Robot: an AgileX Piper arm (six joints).
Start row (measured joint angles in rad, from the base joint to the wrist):
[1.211 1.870 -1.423 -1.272 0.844 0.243]
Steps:
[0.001 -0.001 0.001 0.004 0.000 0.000]
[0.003 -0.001 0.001 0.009 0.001 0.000]
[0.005 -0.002 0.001 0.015 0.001 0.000]
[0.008 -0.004 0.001 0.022 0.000 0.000]
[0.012 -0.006 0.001 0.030 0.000 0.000]
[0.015 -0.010 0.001 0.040 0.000 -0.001]
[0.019 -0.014 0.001 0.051 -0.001 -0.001]
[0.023 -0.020 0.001 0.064 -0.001 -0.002]
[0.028 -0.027 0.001 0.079 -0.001 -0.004]
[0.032 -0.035 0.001 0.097 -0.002 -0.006]
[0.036 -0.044 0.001 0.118 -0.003 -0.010]
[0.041 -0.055 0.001 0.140 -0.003 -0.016]
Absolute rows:
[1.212 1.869 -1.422 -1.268 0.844 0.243]
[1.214 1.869 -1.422 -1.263 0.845 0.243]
[1.216 1.868 -1.422 -1.257 0.845 0.243]
[1.219 1.866 -1.422 -1.250 0.844 0.243]
[1.223 1.864 -1.422 -1.242 0.844 0.243]
[1.226 1.860 -1.422 -1.232 0.844 0.242]
[1.230 1.856 -1.422 -1.221 0.843 0.242]
[1.234 1.850 -1.422 -1.208 0.843 0.241]
[1.239 1.843 -1.422 -1.193 0.843 0.239]
[1.243 1.835 -1.422 -1.175 0.842 0.237]
[1.247 1.826 -1.422 -1.154 0.841 0.233]
[1.252 1.815 -1.422 -1.132 0.841 0.227]

